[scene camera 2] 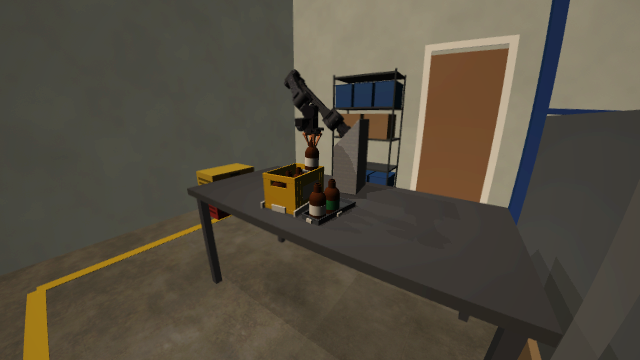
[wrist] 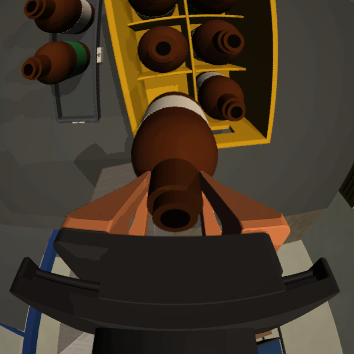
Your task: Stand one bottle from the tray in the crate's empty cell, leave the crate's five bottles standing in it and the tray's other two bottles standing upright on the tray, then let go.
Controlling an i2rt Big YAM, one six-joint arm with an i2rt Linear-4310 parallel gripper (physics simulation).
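Where they show: gripper, between the fingertips: [scene camera 2: 312,147] [wrist: 174,178]; arm's base, origin of its link: [scene camera 2: 349,136].
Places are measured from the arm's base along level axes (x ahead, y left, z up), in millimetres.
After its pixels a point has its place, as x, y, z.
Observation:
My gripper [scene camera 2: 312,144] @(301, -59, -39) [wrist: 174,178] @(301, -59, -39) is shut on the neck of a brown white-labelled bottle [scene camera 2: 311,160] @(331, -42, -104) [wrist: 175,137] @(329, -60, -48). The bottle hangs upright, its base near rim height at the back of the yellow crate [scene camera 2: 279,199] @(531, -79, -261) [wrist: 273,75] @(365, -187, -146). In the wrist view it partly covers the crate's near-left cell, whose yellow floor shows; whether the base is inside the rim is unclear. Several brown bottles [wrist: 218,95] @(321, -133, -196) stand in the other cells. On the dark tray [scene camera 2: 328,218] @(480, 161, -310) [wrist: 77,106] @(290, 135, -316), a white-labelled bottle [scene camera 2: 317,204] @(514, 127, -241) [wrist: 62,14] @(467, 83, -207) and a green-labelled bottle [scene camera 2: 332,196] @(427, 146, -229) [wrist: 57,62] @(393, 99, -203) stand upright.
The crate and tray are side by side on the dark table [scene camera 2: 400,240] @(461, 463, -321). A grey pedestal [scene camera 2: 350,162] @(122, 76, -134) bears the arm behind them. A yellow-topped cabinet [scene camera 2: 225,171] stands beyond the table's left end. A shelf rack [scene camera 2: 370,76] stands at the back wall.

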